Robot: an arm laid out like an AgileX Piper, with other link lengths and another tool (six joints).
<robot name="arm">
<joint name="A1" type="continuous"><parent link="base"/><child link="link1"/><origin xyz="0.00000 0.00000 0.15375"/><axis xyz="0 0 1"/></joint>
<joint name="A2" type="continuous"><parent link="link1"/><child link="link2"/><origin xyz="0.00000 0.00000 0.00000" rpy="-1.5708 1.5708 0.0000"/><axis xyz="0 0 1"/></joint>
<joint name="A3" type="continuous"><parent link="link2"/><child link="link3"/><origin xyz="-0.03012 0.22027 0.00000" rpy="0.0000 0.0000 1.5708"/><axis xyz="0 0 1"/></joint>
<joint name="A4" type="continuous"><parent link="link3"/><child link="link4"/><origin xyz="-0.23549 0.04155 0.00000" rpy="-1.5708 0.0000 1.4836"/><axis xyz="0 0 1"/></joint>
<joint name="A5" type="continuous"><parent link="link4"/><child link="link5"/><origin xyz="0.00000 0.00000 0.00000" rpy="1.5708 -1.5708 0.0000"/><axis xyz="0 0 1"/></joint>
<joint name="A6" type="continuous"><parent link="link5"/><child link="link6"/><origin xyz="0.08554 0.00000 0.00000" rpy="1.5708 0.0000 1.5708"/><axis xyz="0 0 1"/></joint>
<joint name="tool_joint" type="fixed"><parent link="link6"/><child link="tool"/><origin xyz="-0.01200 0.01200 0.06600" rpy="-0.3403 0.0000 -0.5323"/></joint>
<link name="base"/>
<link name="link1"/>
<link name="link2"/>
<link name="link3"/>
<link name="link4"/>
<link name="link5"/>
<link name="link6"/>
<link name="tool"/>
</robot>
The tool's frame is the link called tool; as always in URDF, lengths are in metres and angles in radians. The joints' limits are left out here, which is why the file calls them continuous.
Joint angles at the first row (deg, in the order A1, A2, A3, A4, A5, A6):
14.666 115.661 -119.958 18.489 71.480 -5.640
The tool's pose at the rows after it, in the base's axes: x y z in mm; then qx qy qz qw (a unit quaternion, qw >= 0):
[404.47, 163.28, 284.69, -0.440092, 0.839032, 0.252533, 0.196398]
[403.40, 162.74, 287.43, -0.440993, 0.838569, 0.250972, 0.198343]
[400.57, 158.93, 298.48, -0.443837, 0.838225, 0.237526, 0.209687]
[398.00, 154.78, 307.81, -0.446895, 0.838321, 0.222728, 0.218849]
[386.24, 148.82, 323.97, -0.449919, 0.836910, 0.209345, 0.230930]
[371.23, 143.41, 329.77, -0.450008, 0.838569, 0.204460, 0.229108]
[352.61, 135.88, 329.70, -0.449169, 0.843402, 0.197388, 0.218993]
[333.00, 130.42, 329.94, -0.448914, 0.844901, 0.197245, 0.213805]
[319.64, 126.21, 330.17, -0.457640, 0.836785, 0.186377, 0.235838]
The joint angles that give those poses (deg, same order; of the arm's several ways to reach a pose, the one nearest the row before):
14.666 115.435 -120.534 17.868 71.555 -5.640
14.666 115.045 -120.555 17.740 71.696 -5.640
14.666 113.413 -120.556 16.445 71.696 -5.535
14.665 111.977 -120.550 14.979 71.731 -5.536
14.665 107.892 -118.270 13.766 71.823 -5.536
14.666 103.410 -113.671 13.150 71.825 -5.535
14.665 98.109 -107.313 12.055 71.825 -5.535
14.665 92.731 -101.053 11.936 71.557 -5.650
14.665 87.045 -93.629 11.937 67.053 -7.371

